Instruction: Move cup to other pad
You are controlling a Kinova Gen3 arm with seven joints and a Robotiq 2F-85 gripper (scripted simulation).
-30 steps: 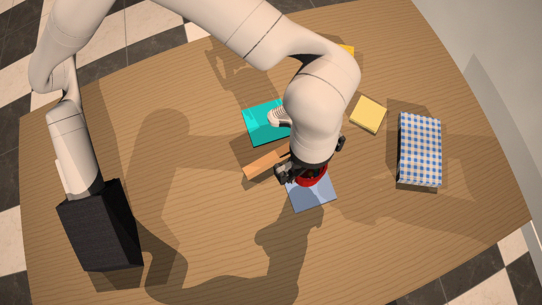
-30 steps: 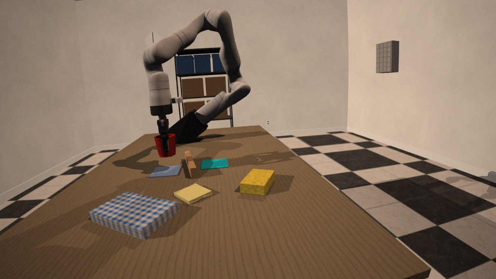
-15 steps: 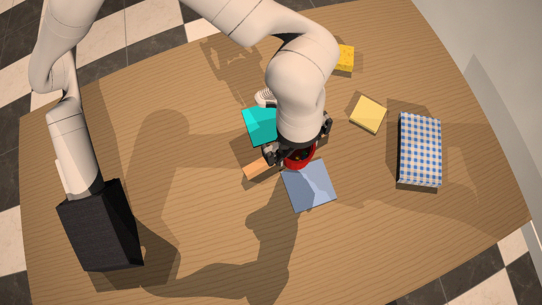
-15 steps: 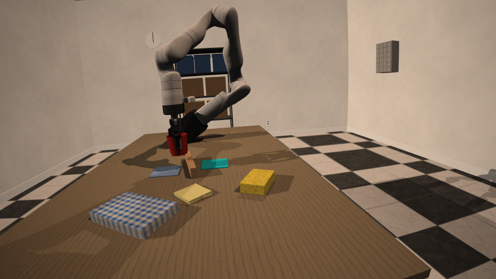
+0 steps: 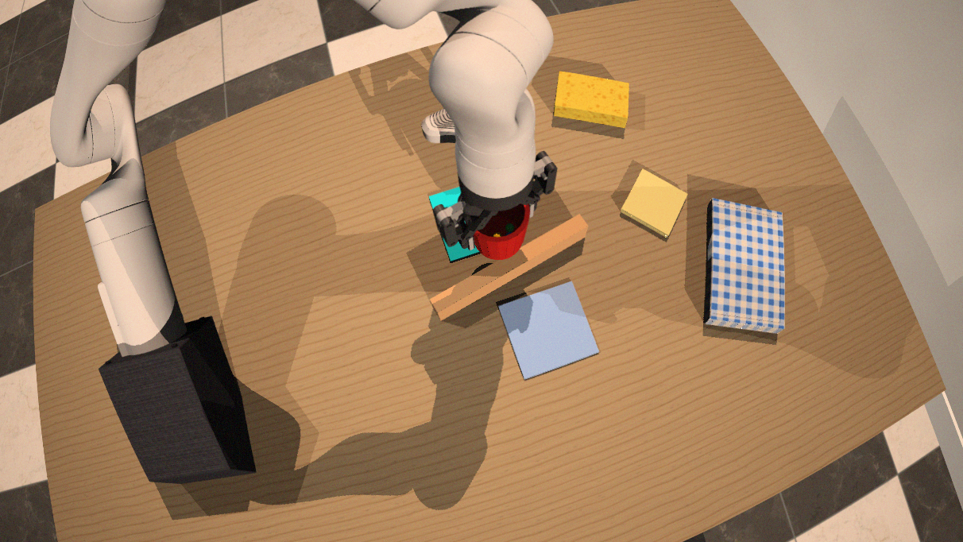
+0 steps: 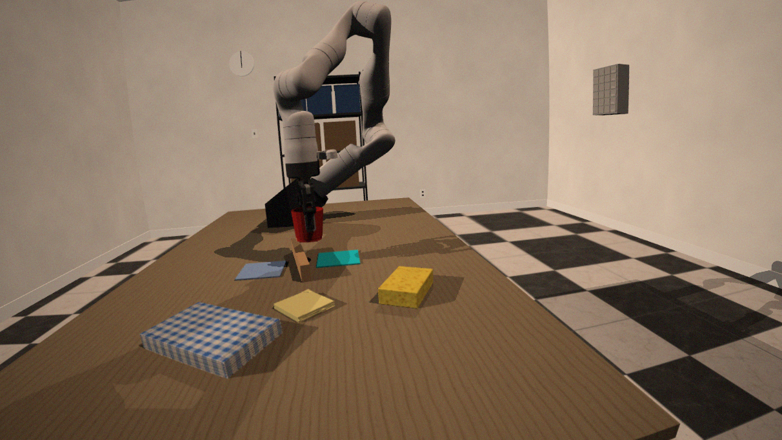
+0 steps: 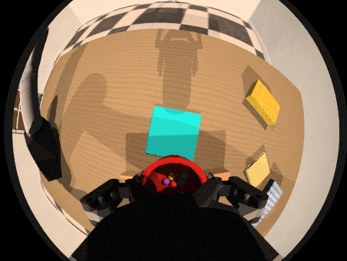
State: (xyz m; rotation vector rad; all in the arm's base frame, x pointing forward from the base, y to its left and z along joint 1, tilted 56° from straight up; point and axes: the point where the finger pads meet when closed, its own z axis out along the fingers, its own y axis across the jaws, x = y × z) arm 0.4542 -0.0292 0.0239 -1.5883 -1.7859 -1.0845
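Now: the rail 90 mm below my hand, 30 mm to the right of it and 10 mm ahead of it. From my hand the other things lie so: red cup (20 mm below).
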